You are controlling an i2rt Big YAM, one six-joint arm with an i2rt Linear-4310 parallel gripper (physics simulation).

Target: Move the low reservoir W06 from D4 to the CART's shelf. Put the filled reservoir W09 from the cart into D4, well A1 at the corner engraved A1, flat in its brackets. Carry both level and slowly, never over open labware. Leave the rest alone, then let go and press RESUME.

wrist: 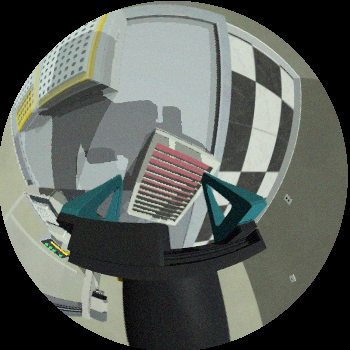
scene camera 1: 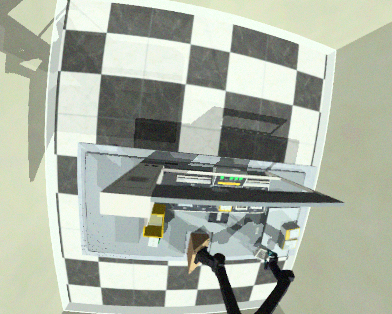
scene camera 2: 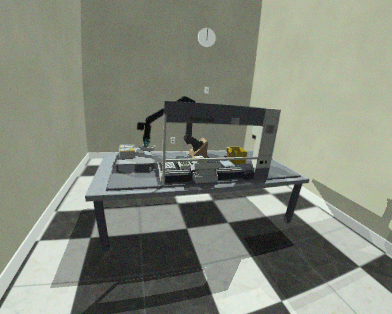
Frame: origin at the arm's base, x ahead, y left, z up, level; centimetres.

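Seen in the pictures: gripper, fingertip midpoint: (wrist: 161, 177) (scene camera 1: 266, 254) (scene camera 2: 145, 146); arm's base, origin of the base link: (scene camera 1: 200, 254).
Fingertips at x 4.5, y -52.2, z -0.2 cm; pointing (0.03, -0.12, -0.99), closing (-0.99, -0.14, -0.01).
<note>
Pixels of each thing's middle, then the offset from my fingertips to it.
- white reservoir, body centre: (wrist: 166, 185) (scene camera 1: 262, 253) dx -1.0, dy +2.3, dz -1.8 cm
- yellow bin, body centre: (scene camera 1: 154, 219) (scene camera 2: 236, 156) dx +14.5, dy +87.2, dz -2.6 cm
A white reservoir (wrist: 169, 182) with many narrow troughs, several showing pink-red, is at the middle of the wrist view, turned at an angle. It also shows in scene camera 1 (scene camera 1: 261, 253) near the table's front right edge. Its label is not readable. My gripper (wrist: 161, 177) (scene camera 1: 270, 255) (scene camera 2: 146, 143) is open, its teal fingers apart on either side of the reservoir's near part in the wrist view, with nothing held. The gap between fingers and reservoir is hard to judge. The deck slots are partly hidden by the hood (scene camera 1: 240, 196), and D4 cannot be told. W06 and the cart's shelf cannot be identified.
Yellow-edged tip boxes (wrist: 70, 56) (scene camera 1: 291, 234) (scene camera 2: 128, 150) stand at the right end of the table, near the gripper. A display with green marks (scene camera 1: 230, 179) (wrist: 54, 248) is on the instrument. A brown wedge (scene camera 1: 192, 250) is by the arm's base. A yellow bin (scene camera 1: 154, 231) (scene camera 2: 237, 155) stands farther left.
</note>
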